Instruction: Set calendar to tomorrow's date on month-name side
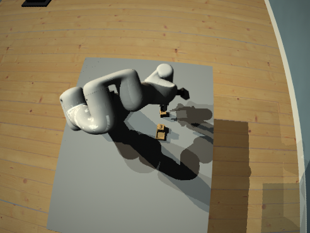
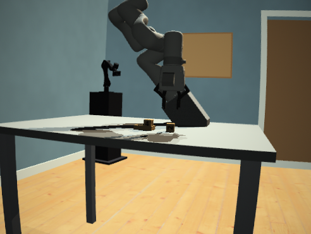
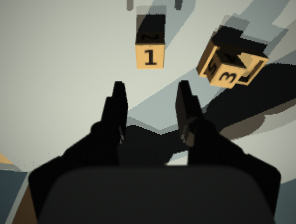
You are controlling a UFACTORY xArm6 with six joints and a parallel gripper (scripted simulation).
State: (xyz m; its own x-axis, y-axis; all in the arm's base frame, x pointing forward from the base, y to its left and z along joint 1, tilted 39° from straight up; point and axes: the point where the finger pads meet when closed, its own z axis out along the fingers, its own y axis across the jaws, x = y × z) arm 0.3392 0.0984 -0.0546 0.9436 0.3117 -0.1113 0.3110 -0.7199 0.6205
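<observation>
Now: the wooden number cube 9 cm below my hand. From my hand the other things lie so: wooden calendar tray: 1 cm ahead, 11 cm to the right, 10 cm below.
</observation>
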